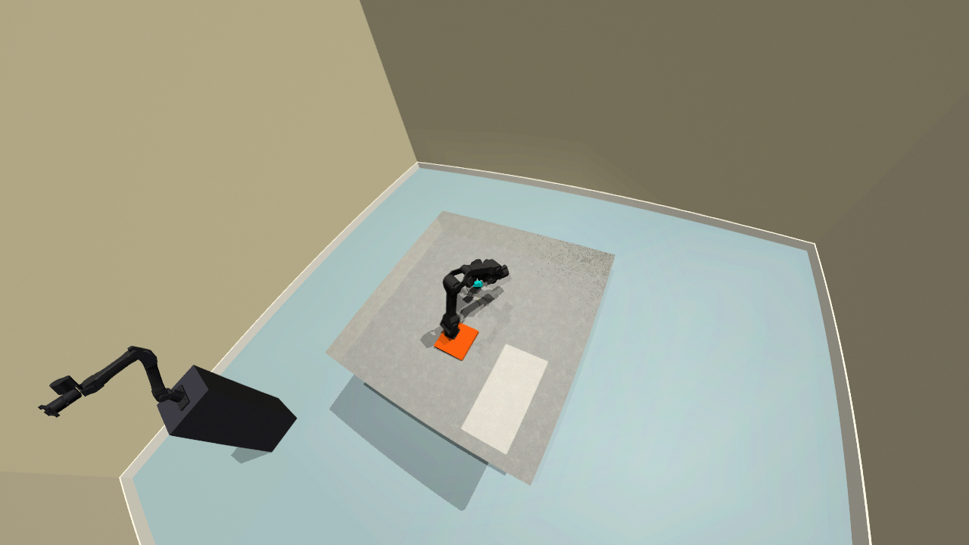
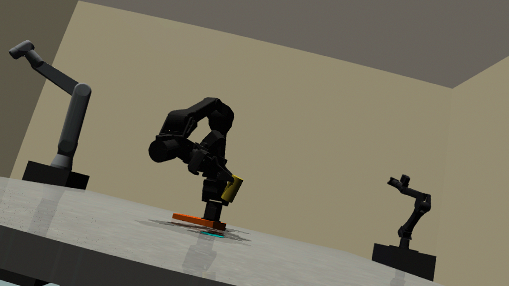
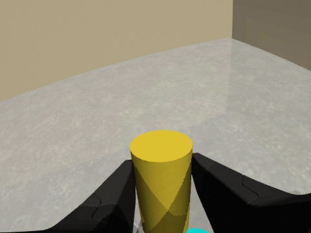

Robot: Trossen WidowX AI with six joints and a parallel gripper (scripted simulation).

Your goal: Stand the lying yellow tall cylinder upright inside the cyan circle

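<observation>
Right now my gripper tip is 15 cm above the cyan circle, 2 cm to the left of it and 1 cm short of it. From my gripper tip the other things lie so: yellow tall cylinder (2 cm below).
</observation>
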